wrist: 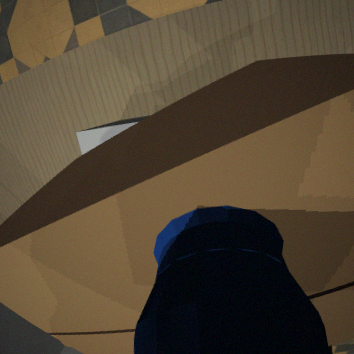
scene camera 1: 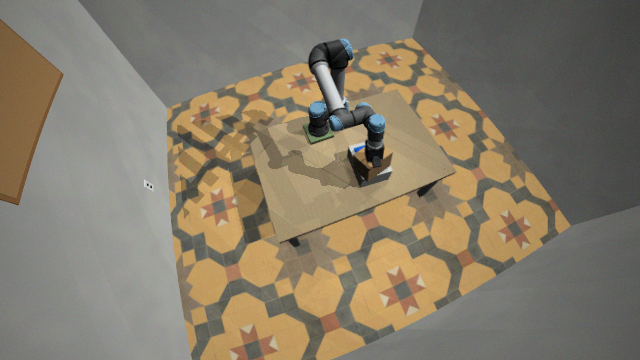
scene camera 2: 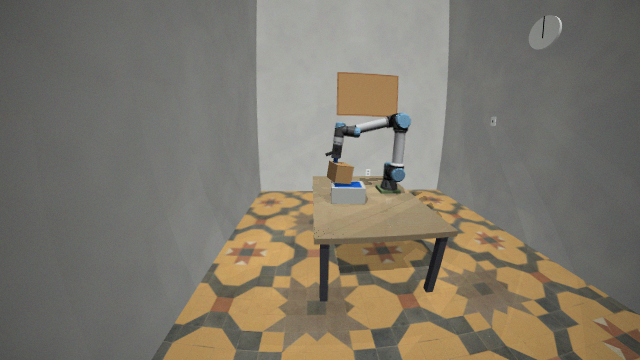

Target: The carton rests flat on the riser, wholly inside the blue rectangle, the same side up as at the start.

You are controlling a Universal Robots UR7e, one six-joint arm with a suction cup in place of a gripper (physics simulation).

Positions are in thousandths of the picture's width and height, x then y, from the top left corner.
Labels:
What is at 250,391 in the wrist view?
A grey riser.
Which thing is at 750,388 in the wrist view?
A brown carton.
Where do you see a grey riser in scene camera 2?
At 554,538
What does the suction cup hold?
A brown carton.

